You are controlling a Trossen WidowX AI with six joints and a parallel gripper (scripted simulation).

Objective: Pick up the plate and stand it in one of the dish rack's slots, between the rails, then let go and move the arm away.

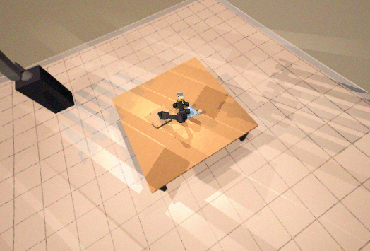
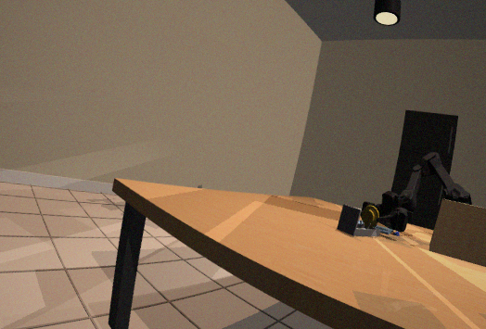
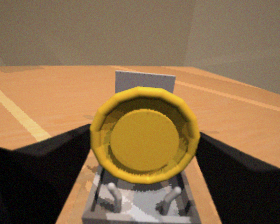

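Right now my gripper tip is 1 cm to the left of the yellow plate. The rest, counted from my gripper tip: blue spoon (18 cm to the right, 8 cm behind, 5 cm below); grey dish rack (3 cm below, 2 cm to the left, 1 cm ahead); light blue mat (19 cm to the right, 5 cm below, 1 cm ahead).
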